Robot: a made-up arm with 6 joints. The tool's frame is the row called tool.
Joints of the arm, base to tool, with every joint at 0 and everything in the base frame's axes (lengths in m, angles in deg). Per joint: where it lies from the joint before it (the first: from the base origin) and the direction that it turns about. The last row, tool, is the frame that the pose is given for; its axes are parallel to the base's.
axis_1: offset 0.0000 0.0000 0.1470 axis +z
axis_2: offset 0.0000 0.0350 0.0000 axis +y
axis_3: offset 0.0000 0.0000 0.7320 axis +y
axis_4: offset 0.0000 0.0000 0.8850 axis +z
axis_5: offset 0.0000 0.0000 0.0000 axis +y
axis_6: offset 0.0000 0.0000 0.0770 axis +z
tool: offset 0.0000 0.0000 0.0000
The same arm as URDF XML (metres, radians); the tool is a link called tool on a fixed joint. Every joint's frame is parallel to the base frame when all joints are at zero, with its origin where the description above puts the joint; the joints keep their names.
<robot name="arm">
<joint name="tool_fixed" type="fixed"><parent link="link6"/><child link="tool"/><origin xyz="0.0000 0.0000 0.0000" rpy="0.0000 0.0000 0.0000"/></joint>
<joint name="axis_6" type="continuous"><parent link="link5"/><child link="link6"/><origin xyz="0.0000 0.0000 0.0770" rpy="0.0000 0.0000 0.0000"/><axis xyz="0 0 1"/></joint>
<joint name="axis_5" type="continuous"><parent link="link4"/><child link="link5"/><origin xyz="0.0000 0.0000 0.0000" rpy="0.0000 0.0000 0.0000"/><axis xyz="0 1 0"/></joint>
<joint name="axis_4" type="continuous"><parent link="link3"/><child link="link4"/><origin xyz="0.0000 0.0000 0.8850" rpy="0.0000 0.0000 0.0000"/><axis xyz="0 0 1"/></joint>
<joint name="axis_3" type="continuous"><parent link="link2"/><child link="link3"/><origin xyz="0.0000 0.0000 0.7320" rpy="0.0000 0.0000 0.0000"/><axis xyz="0 1 0"/></joint>
<joint name="axis_2" type="continuous"><parent link="link1"/><child link="link2"/><origin xyz="0.0000 0.0350 0.0000" rpy="0.0000 0.0000 0.0000"/><axis xyz="0 1 0"/></joint>
<joint name="axis_1" type="continuous"><parent link="base"/><child link="link1"/><origin xyz="0.0000 0.0000 0.1470" rpy="0.0000 0.0000 0.0000"/><axis xyz="0 0 1"/></joint>
<link name="base"/>
<link name="link1"/>
<link name="link2"/>
<link name="link3"/>
<link name="link4"/>
<link name="link5"/>
<link name="link6"/>
<link name="tool"/>
</robot>

